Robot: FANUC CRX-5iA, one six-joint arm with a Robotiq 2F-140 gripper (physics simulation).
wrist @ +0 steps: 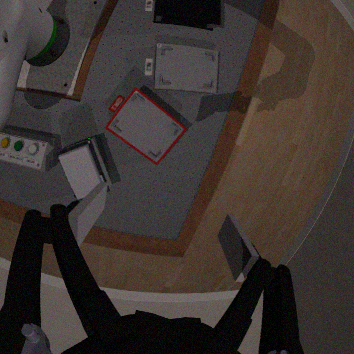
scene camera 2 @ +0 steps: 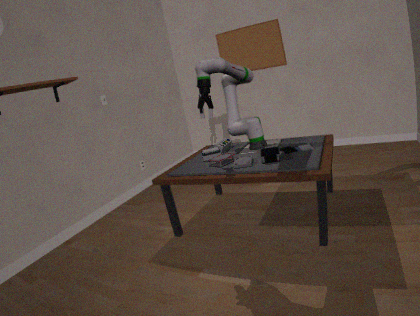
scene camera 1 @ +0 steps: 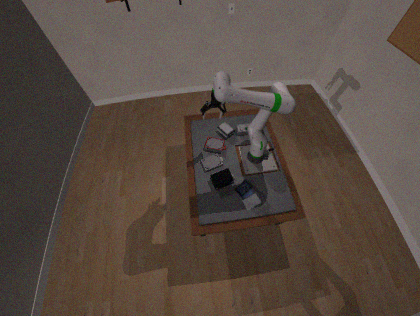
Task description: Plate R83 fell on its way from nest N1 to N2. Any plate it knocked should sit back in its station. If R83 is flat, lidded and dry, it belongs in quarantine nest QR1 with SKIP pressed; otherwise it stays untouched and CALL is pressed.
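Where they show: gripper, fingertip midpoint: [wrist: 165, 211] [scene camera 2: 206, 118] [scene camera 1: 211, 117]; arm's base at its link origin: [wrist: 45, 40] [scene camera 2: 258, 147] [scene camera 1: 255, 156].
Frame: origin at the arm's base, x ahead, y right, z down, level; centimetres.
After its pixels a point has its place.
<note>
My gripper [scene camera 1: 212, 115] {y 26.1, x 33.3, z -33.4 cm} [scene camera 2: 206, 114] {y 26.1, x 33.3, z -33.4 cm} [wrist: 165, 211] {y 26.1, x 33.3, z -33.4 cm} is open and empty, high over the table's end near the wall. A red-rimmed nest [scene camera 1: 215, 145] {y 19.2, x 32.2, z -4.0 cm} [wrist: 146, 126] {y 21.5, x 32.3, z -4.0 cm} sits turned and shows a bare grey inside. A grey nest [scene camera 1: 212, 162] {y 3.8, x 39.4, z -2.2 cm} [wrist: 186, 68] {y 5.1, x 39.7, z -2.2 cm} beside it also looks bare. A black plate-like block [scene camera 1: 222, 178] {y -14.6, x 36.1, z -5.7 cm} [scene camera 2: 270, 154] {y -15.1, x 43.6, z -5.3 cm} [wrist: 187, 11] {y -9.6, x 36.3, z -5.6 cm} stands on the station after that. In scene view 1 a dark plate [scene camera 1: 244, 188] {y -26.3, x 20.8, z -1.4 cm} lies off the nests, with a blue patch [scene camera 1: 248, 194] {y -31.7, x 19.2, z -0.2 cm} and a pale flat piece [scene camera 1: 251, 201] {y -38.0, x 19.1, z -0.8 cm} beside it. Labels are unreadable. A button box [scene camera 1: 242, 129] {y 28.3, x 2.6, z -6.7 cm} [wrist: 24, 150] {y 29.6, x 0.6, z -6.6 cm} has yellow, green and white buttons.
A white-topped block [scene camera 1: 226, 130] {y 31.1, x 17.9, z -6.9 cm} [wrist: 81, 170] {y 33.4, x 17.4, z -6.9 cm} stands between the button box and the red-rimmed nest, near the left finger in the wrist view. The arm's base stands on a pale wood-edged board [scene camera 1: 248, 168] {y -9.8, x 10.7, z -0.6 cm}. A brown border [wrist: 210, 175] {y 34.1, x 54.7, z 1.2 cm} edges the table.
</note>
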